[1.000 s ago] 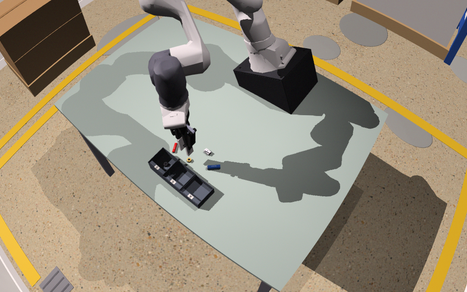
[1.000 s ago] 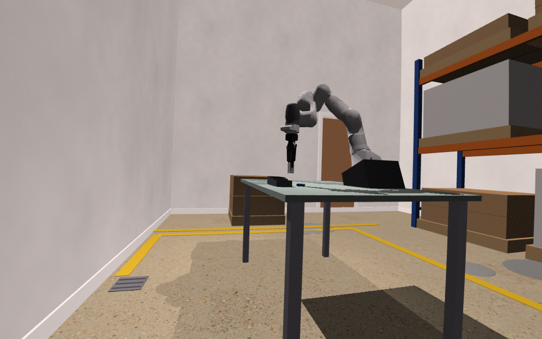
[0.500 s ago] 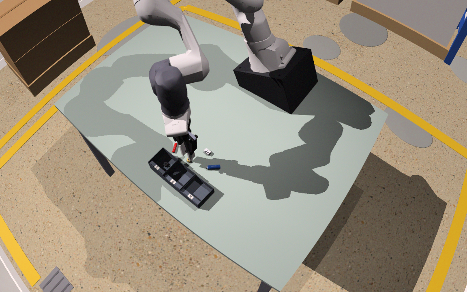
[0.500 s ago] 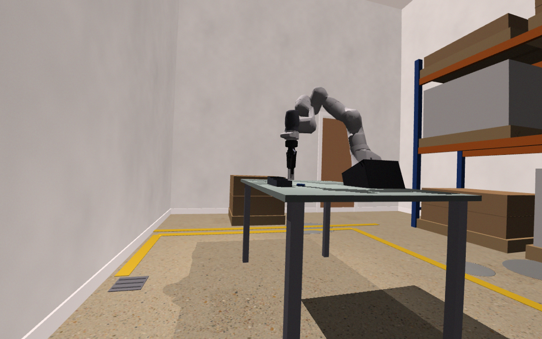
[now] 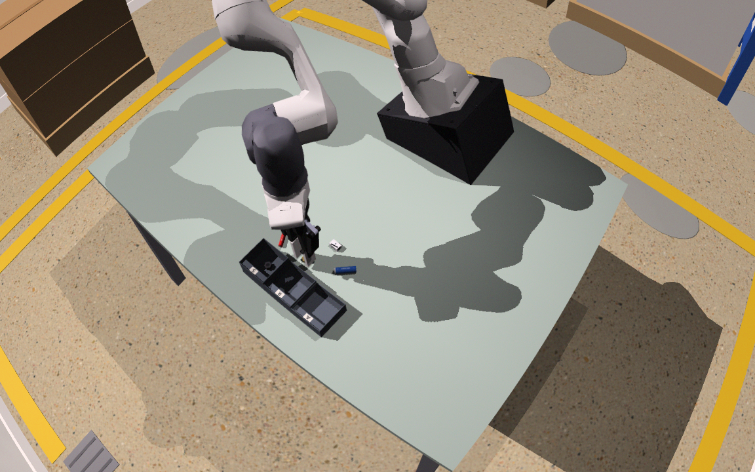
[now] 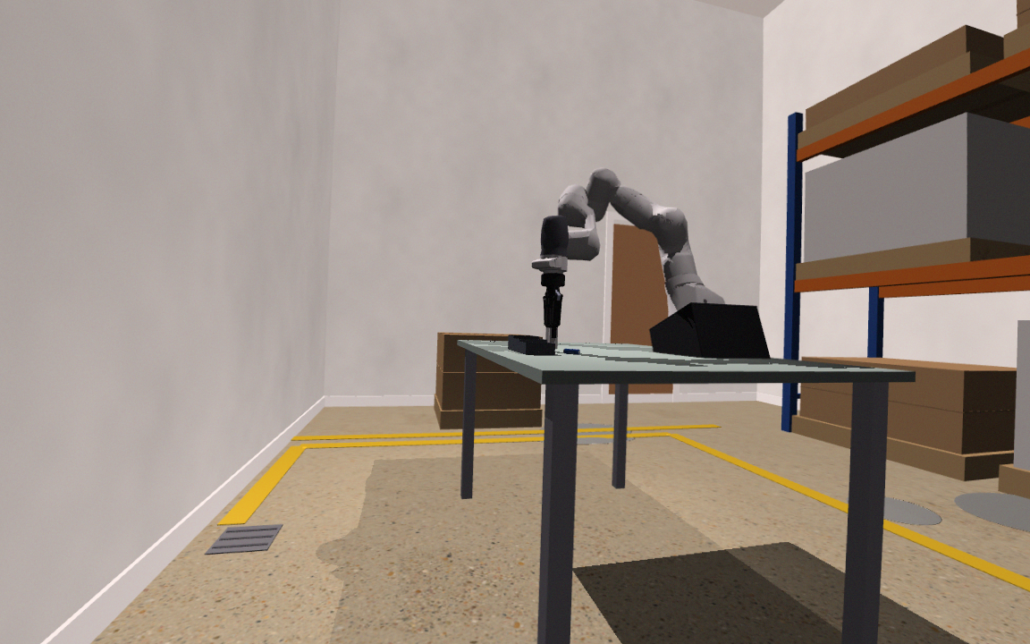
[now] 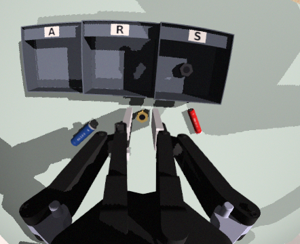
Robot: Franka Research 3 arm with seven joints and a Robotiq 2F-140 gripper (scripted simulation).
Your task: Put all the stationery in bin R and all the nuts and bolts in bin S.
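My hand is 4 cm above the brass nut. Also, from my hand: red cylinder (1 cm behind, 8 cm to the right, 4 cm below); small white block (7 cm behind, 3 cm to the left, 3 cm below); blue cylinder (3 cm behind, 9 cm to the left, 4 cm below).
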